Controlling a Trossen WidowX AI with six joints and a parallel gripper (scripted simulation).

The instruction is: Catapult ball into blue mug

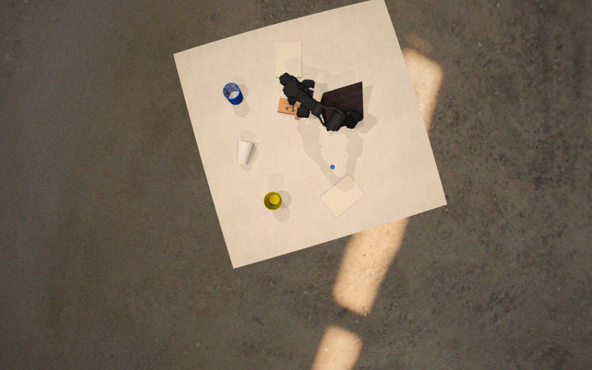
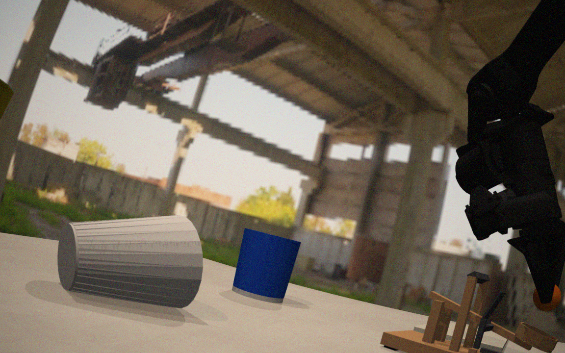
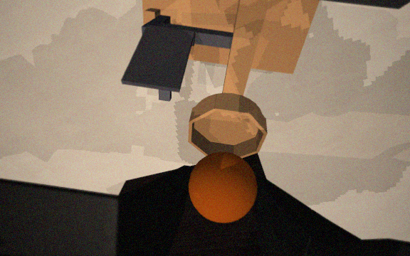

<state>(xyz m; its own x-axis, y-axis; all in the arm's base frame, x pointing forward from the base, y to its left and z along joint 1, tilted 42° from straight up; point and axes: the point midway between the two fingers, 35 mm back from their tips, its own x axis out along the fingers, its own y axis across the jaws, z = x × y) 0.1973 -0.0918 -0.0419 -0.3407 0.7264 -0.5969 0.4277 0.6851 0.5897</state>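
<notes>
Now: gripper tip 10 mm below the orange ball. The rest, counted from my gripper tip: wooden catapult (60 mm ahead, 10 mm to the right, 40 mm below); then blue mug (380 mm ahead, 180 mm to the right, 60 mm below); then small blue ball (40 mm behind, 340 mm to the left, 80 mm below).
</notes>
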